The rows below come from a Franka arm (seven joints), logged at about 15 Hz.
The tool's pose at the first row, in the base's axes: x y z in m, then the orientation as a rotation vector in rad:
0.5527 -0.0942 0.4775 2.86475 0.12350 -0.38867
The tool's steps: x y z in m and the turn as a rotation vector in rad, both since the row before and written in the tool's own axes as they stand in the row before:
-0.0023 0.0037 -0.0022 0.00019 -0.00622 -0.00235
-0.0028 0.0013 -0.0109 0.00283 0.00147 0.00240
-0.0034 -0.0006 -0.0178 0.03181 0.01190 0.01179
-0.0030 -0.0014 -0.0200 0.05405 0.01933 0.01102
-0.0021 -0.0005 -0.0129 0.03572 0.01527 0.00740
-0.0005 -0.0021 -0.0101 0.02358 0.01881 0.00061
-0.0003 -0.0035 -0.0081 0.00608 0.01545 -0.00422
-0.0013 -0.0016 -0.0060 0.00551 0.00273 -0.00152
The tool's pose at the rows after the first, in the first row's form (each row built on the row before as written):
0.5515 -0.0973 0.4810 2.86361 0.12572 -0.39804
0.5518 -0.0959 0.4922 2.86662 0.12207 -0.39596
0.5530 -0.0910 0.5096 2.89997 0.10186 -0.38198
0.5549 -0.0854 0.5290 2.95665 0.07979 -0.36031
0.5558 -0.0828 0.5418 2.99442 0.06492 -0.34173
0.5574 -0.0794 0.5514 3.02115 0.06222 -0.31650
0.5586 -0.0751 0.5590 3.03009 0.06899 -0.29428
0.5584 -0.0730 0.5650 3.03609 0.07081 -0.29095

